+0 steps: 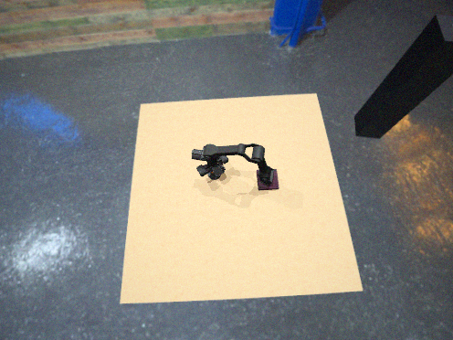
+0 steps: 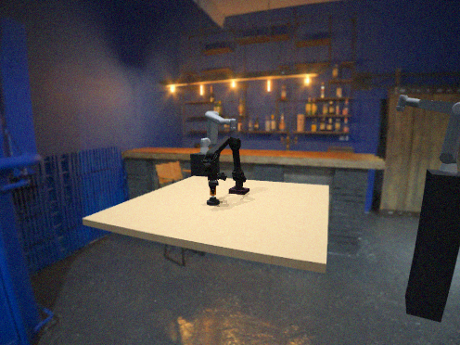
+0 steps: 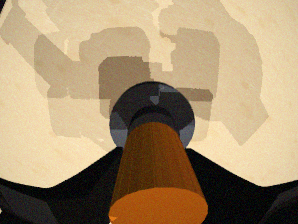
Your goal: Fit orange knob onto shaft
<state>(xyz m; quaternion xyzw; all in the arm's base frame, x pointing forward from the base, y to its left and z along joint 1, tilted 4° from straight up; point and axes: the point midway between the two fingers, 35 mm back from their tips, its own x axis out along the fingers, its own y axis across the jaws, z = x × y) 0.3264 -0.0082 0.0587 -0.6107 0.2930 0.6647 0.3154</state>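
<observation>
The round dark pedestal is 4 cm below my gripper tip. From my gripper tip the other things lie so: orange knob 3 cm above.
</observation>
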